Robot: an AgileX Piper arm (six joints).
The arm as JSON. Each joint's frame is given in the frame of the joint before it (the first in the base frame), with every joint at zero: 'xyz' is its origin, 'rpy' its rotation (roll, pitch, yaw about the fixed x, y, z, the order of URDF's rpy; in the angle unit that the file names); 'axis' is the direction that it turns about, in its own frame. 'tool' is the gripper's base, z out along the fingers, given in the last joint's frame.
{
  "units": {
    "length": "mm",
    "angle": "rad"
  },
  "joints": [
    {
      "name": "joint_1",
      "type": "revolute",
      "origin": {
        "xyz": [
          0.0,
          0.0,
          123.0
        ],
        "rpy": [
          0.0,
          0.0,
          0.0
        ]
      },
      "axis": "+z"
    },
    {
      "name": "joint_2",
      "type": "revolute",
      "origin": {
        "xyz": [
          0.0,
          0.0,
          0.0
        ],
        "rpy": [
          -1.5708,
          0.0,
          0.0
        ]
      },
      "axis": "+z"
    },
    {
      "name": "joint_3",
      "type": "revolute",
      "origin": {
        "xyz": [
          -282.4,
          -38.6,
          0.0
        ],
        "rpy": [
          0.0,
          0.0,
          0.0
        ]
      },
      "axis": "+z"
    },
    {
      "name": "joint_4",
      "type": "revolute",
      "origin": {
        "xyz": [
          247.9,
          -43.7,
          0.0
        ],
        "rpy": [
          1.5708,
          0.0,
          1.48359
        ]
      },
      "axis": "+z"
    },
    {
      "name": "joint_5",
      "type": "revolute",
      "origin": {
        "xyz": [
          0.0,
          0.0,
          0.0
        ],
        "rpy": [
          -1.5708,
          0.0,
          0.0
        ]
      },
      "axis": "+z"
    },
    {
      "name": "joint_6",
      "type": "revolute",
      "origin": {
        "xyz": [
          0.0,
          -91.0,
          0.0
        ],
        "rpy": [
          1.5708,
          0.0,
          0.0
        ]
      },
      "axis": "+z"
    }
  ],
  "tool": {
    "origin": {
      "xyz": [
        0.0,
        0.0,
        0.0
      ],
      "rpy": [
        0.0,
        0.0,
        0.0
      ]
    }
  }
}
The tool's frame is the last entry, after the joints.
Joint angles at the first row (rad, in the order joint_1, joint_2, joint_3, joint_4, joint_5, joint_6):
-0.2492 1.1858 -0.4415 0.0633 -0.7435 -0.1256
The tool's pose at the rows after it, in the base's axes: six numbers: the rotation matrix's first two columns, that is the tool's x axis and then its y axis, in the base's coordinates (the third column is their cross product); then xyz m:
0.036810 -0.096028 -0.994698 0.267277 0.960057 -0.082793 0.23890 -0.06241 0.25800
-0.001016 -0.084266 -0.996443 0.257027 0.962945 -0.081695 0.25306 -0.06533 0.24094
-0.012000 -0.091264 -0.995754 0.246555 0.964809 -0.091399 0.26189 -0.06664 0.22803
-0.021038 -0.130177 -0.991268 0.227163 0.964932 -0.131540 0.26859 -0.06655 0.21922
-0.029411 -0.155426 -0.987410 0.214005 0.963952 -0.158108 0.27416 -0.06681 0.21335
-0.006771 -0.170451 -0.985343 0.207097 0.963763 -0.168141 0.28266 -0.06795 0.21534
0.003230 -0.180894 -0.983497 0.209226 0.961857 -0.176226 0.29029 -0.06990 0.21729
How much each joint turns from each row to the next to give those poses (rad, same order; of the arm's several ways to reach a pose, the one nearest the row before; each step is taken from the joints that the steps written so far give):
0.0000 0.0924 -0.0135 -0.0392 -0.0537 0.0247
0.0000 0.0983 -0.0137 -0.0107 -0.0441 0.0100
0.0000 0.0734 -0.0045 -0.0134 -0.0591 -0.0006
0.0000 0.0533 -0.0063 -0.0237 -0.0455 -0.0264
0.0000 0.0380 -0.0103 -0.0145 -0.0235 -0.0191
0.0000 0.0272 -0.0318 -0.0126 -0.0196 -0.0029
0.0000 0.0210 -0.0314 0.0002 -0.0017 -0.0079

